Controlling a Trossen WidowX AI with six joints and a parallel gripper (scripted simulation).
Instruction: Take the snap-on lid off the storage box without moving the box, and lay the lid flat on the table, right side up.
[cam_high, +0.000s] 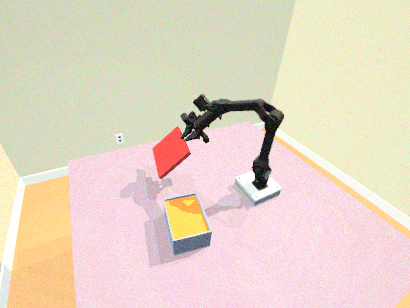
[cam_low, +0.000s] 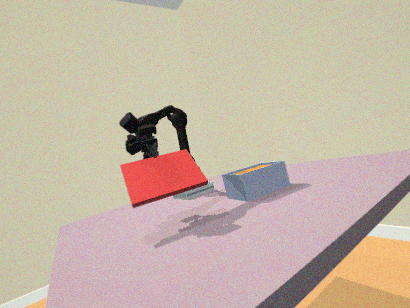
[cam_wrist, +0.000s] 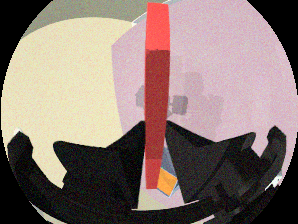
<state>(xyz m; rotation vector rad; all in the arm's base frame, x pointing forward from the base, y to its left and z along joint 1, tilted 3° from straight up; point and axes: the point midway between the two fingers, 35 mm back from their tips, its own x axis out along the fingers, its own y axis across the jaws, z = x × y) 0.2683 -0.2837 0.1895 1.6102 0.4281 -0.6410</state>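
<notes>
Right now the red lid is 60 mm ahead of my gripper tip, 50 mm below it and 10 mm to the right of it. Round my gripper tip: grey-blue storage box (330 mm to the left, 170 mm below, 120 mm ahead).
</notes>
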